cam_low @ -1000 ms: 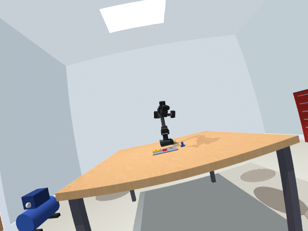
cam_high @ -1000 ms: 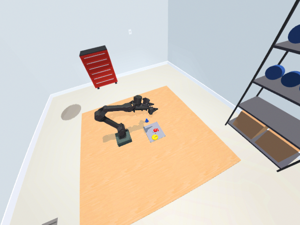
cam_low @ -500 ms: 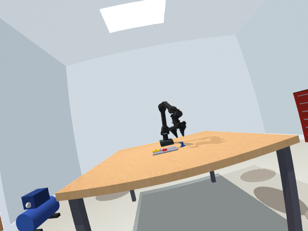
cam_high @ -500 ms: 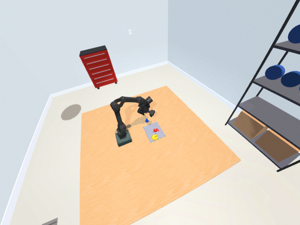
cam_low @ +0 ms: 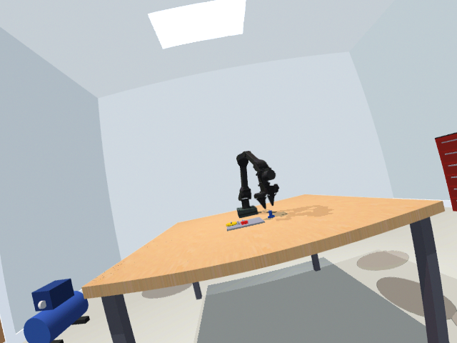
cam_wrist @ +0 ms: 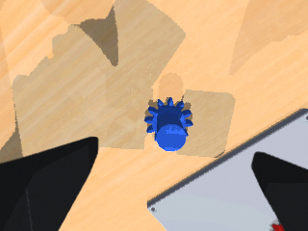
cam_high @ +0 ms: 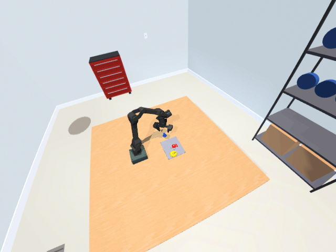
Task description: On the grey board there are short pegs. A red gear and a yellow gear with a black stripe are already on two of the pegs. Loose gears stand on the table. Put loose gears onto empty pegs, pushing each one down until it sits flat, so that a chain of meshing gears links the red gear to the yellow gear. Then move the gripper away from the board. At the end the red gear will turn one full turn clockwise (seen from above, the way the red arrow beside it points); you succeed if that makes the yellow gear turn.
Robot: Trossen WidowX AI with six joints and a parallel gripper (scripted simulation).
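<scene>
Now: gripper tip 4 cm above the blue gear. The rest, counted from my gripper tip: yellow gear (24 cm to the right, 4 cm below, 2 cm ahead); then red gear (16 cm to the right, 5 cm ahead, 4 cm below); then red arrow (16 cm to the right, 8 cm ahead, 5 cm below).
</scene>
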